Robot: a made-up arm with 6 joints.
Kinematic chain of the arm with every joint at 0, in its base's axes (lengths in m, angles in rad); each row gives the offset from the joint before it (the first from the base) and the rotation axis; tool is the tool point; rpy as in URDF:
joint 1: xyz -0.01 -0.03 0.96 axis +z
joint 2: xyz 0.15 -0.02 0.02 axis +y
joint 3: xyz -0.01 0 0.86 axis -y
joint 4: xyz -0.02 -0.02 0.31 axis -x
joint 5: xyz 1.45 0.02 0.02 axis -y
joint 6: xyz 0.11 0.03 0 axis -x
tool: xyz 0 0.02 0.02 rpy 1.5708 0 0
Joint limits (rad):
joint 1: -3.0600..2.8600
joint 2: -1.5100..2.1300
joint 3: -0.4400..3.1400
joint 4: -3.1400..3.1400
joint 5: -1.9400..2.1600
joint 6: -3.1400..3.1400
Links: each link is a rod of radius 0.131 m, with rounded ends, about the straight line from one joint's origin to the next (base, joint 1, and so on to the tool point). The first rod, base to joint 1, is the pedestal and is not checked.
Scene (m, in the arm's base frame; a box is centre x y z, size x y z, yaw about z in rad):
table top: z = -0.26
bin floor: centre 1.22 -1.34 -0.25 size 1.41 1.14 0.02 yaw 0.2
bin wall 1: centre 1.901 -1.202 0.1 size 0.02 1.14 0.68 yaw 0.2
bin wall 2: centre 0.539 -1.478 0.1 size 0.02 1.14 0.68 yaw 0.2
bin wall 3: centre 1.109 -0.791 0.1 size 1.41 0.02 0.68 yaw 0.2
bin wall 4: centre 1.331 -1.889 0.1 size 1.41 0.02 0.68 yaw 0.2
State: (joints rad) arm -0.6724 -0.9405 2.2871 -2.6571 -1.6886 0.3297
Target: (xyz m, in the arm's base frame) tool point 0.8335 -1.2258 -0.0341
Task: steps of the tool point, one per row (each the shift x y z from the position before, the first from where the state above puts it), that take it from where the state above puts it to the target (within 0.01 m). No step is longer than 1 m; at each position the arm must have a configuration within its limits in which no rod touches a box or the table.
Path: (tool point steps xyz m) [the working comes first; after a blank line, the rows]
Joints at the target: -0.9071 1.1297 -0.3598 -2.7245 -1.6894 0.3262
Straight joint move there: clear.

1: 0.0646 0.0107 0.9145
2: 0.3831 -0.2743 0.8211
3: 0.6122 -0.5217 0.5314
4: 0.6963 -0.6630 0.1146
5: 0.6200 -0.6562 -0.3266
6: 0.4103 -0.4973 -0.6836
7: 0.1274 -0.2232 -0.8702
8: -0.1531 0.0960 -0.8450
9: -0.3608 0.3765 -0.6225

